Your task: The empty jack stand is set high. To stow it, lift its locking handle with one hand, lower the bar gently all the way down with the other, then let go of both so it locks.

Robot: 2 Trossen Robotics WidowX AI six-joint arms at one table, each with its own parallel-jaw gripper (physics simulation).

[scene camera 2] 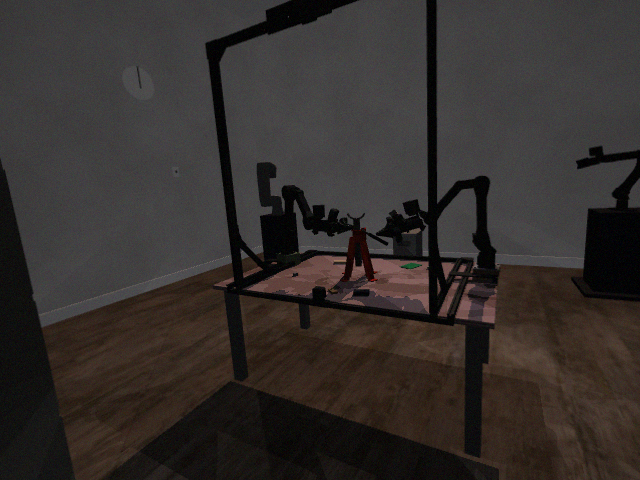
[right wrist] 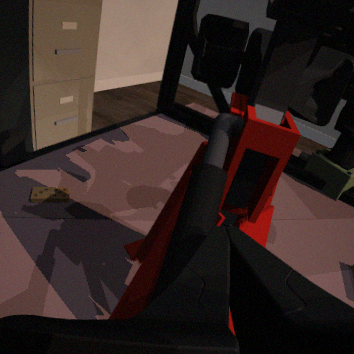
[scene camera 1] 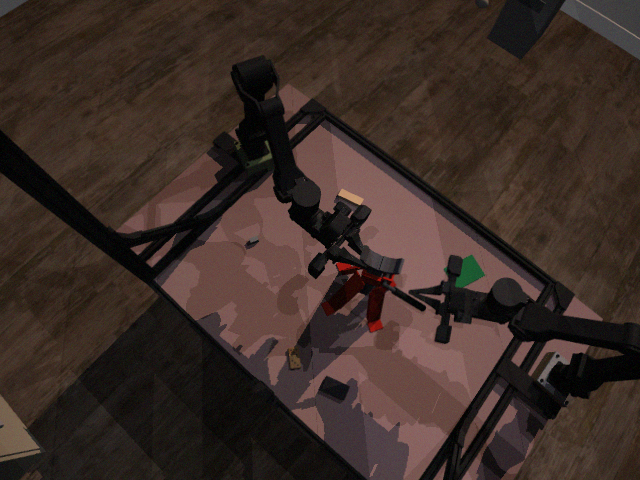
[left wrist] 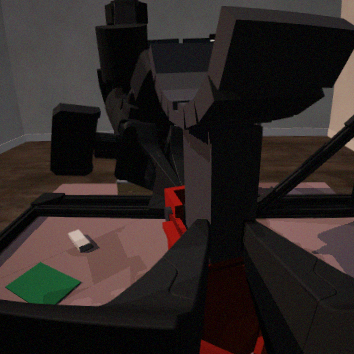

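Note:
The red jack stand [scene camera 1: 353,290] [scene camera 2: 358,252] [right wrist: 261,154] stands mid-table with its dark bar [left wrist: 233,189] raised and the saddle [scene camera 1: 381,262] on top. My left gripper [scene camera 1: 349,257] [scene camera 2: 343,228] [left wrist: 223,230] is shut on the bar just below the saddle. The dark locking handle [scene camera 1: 406,296] [right wrist: 211,182] sticks out to the right of the stand. My right gripper [scene camera 1: 419,294] [scene camera 2: 385,231] [right wrist: 222,237] is shut and empty, with its fingertips against the outer end of the handle, which lies along the left finger.
A green square [scene camera 1: 471,270] [left wrist: 42,282] lies at the right, with a white block [left wrist: 80,240] near it. A tan block [scene camera 1: 350,196], a spotted block [scene camera 1: 293,358] [right wrist: 49,194] and a dark block [scene camera 1: 333,388] lie around. Black frame posts [scene camera 2: 431,190] rim the table.

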